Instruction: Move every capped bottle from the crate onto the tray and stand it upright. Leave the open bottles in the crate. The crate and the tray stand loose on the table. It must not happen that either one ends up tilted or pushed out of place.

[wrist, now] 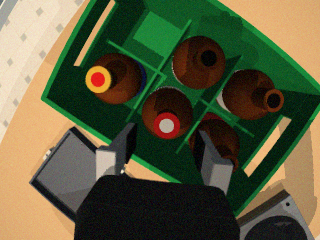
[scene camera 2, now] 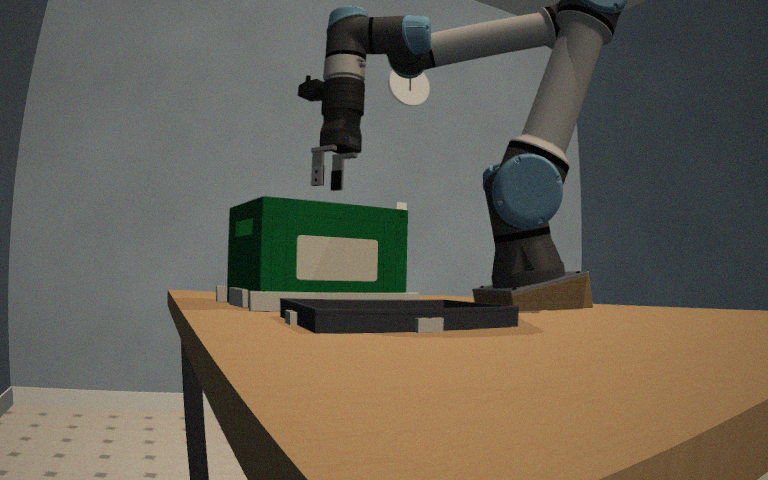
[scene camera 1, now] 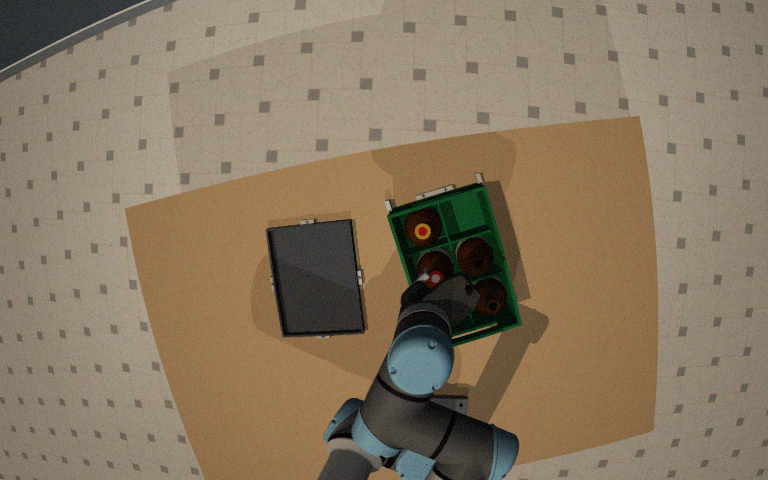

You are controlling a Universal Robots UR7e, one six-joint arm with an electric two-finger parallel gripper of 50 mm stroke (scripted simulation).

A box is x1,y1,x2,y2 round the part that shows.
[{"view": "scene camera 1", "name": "green crate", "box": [387,183,517,339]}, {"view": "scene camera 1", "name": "dark grey tray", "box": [266,219,364,336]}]
